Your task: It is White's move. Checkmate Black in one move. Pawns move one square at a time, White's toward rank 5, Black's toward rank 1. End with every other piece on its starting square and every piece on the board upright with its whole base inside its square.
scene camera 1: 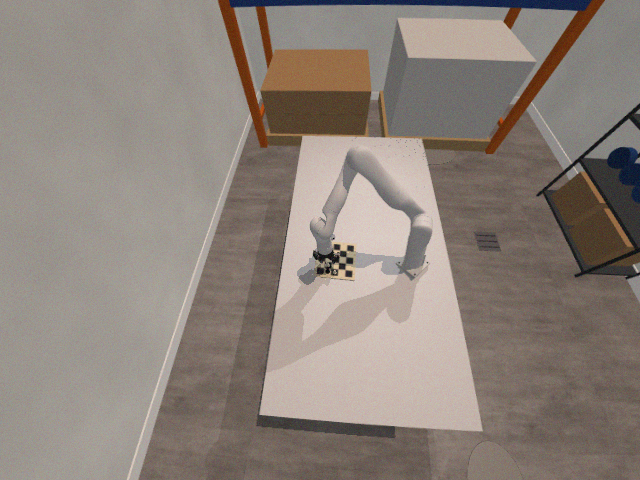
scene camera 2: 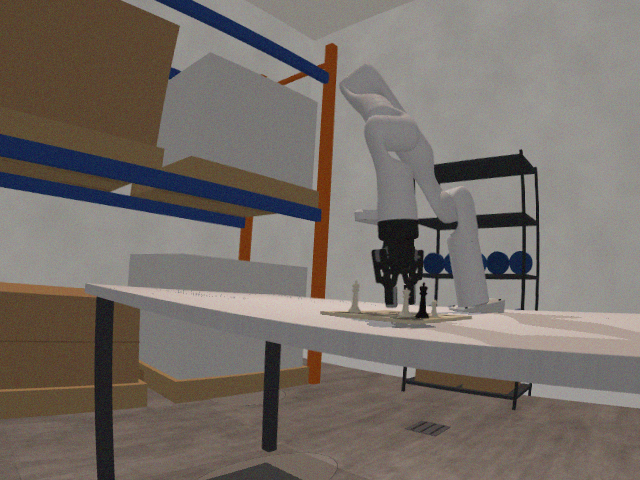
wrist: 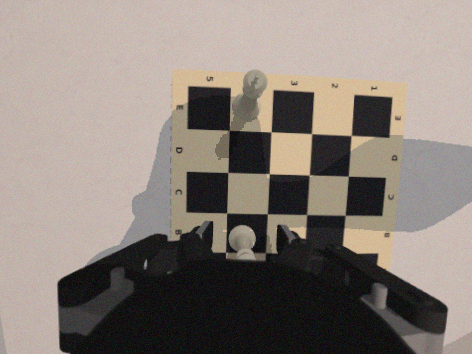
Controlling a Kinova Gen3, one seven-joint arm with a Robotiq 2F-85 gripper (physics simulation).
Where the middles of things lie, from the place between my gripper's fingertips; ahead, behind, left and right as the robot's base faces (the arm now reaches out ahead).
Right now the chessboard [scene camera 2: 379,315] is 5 cm behind my hand, 2 cm to the right of it and 2 cm below it.
